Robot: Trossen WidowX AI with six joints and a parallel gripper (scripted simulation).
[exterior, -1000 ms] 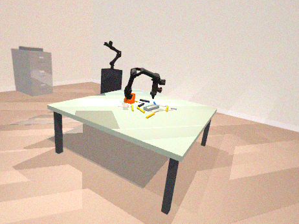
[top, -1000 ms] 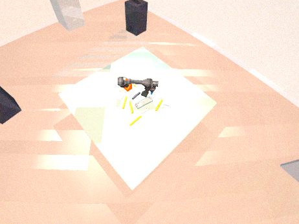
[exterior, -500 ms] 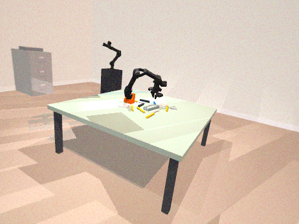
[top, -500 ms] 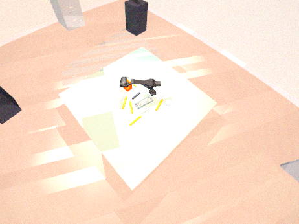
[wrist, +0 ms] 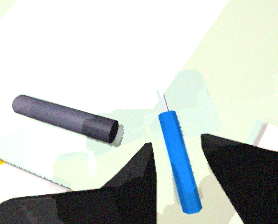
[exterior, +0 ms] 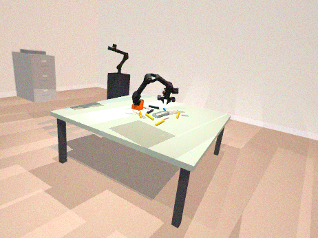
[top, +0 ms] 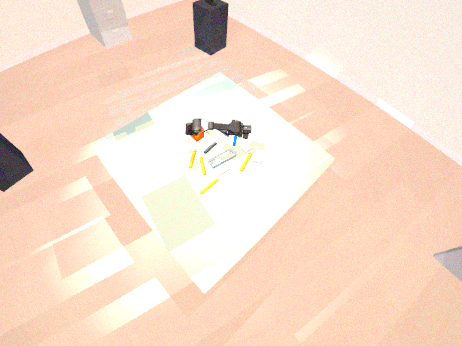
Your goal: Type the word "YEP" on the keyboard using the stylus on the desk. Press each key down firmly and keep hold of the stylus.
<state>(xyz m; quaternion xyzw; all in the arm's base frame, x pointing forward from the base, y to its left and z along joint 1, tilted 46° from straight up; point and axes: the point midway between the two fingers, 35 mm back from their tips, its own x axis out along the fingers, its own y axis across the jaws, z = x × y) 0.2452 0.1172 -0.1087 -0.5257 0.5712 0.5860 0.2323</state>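
Now: gripper tip 10 mm past the blue stylus, 20 mm to the right of it and 60 mm above it. From my gripper tip the other things lie so: pale stylus tip (30 mm behind, 40 mm to the left, 60 mm below); then white block (110 mm ahead, 60 mm below).
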